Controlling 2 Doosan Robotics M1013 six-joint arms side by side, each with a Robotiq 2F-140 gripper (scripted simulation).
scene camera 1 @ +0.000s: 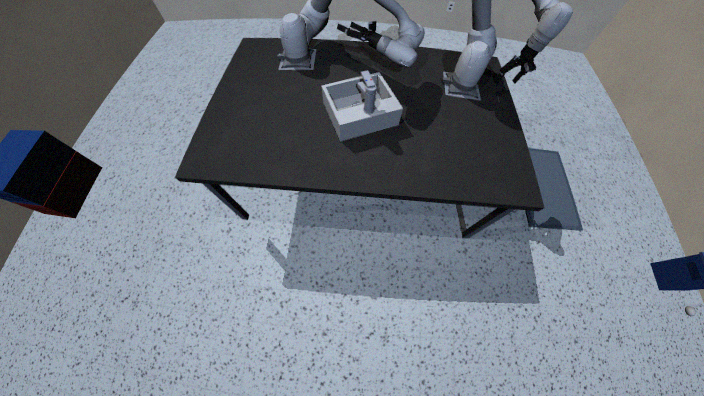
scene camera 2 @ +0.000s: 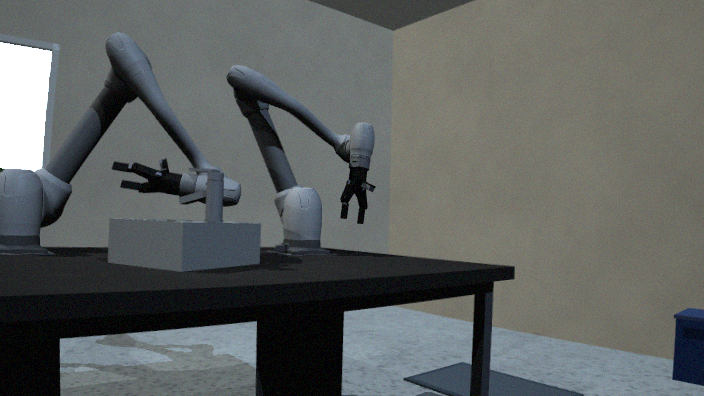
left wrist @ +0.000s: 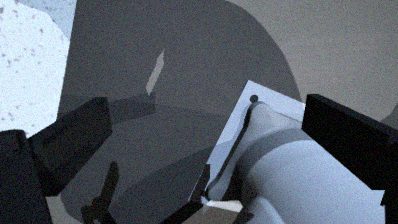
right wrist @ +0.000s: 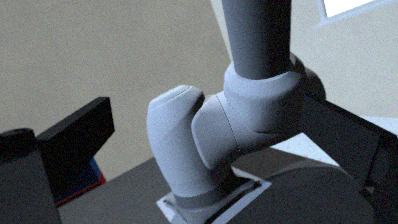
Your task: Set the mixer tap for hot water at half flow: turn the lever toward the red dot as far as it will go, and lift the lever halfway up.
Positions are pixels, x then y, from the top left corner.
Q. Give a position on a white basin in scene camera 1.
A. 347,103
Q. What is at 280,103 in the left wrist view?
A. An arm base plate.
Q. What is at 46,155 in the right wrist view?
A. My right gripper.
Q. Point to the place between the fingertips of my right gripper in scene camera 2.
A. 117,174
